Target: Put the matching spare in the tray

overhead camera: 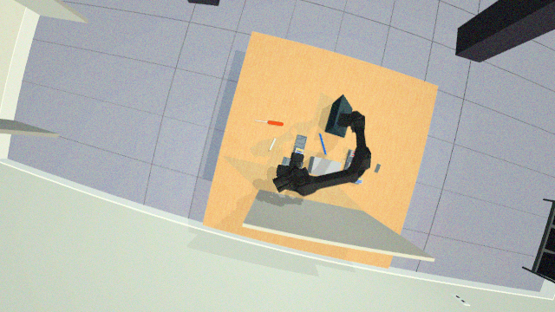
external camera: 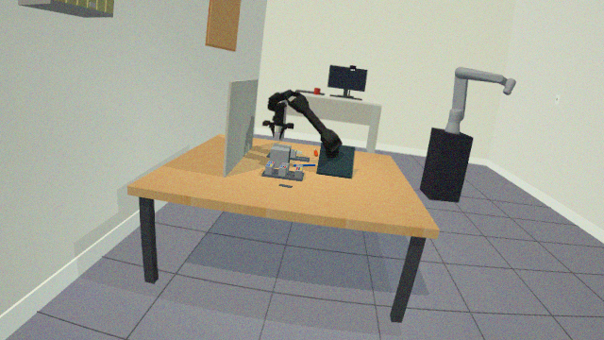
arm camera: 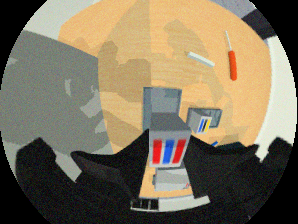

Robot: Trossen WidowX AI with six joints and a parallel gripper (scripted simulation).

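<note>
Now: the grey tray 1 cm behind my gripper tip, 1 cm to the left of it and 10 cm below it. Also, from my gripper tip: blue pen 18 cm behind, 17 cm to the left, 10 cm below; mounted unit 4 cm behind, 20 cm to the left, 6 cm below; upright grey panel 19 cm ahead, 18 cm to the left, 12 cm above.
</note>
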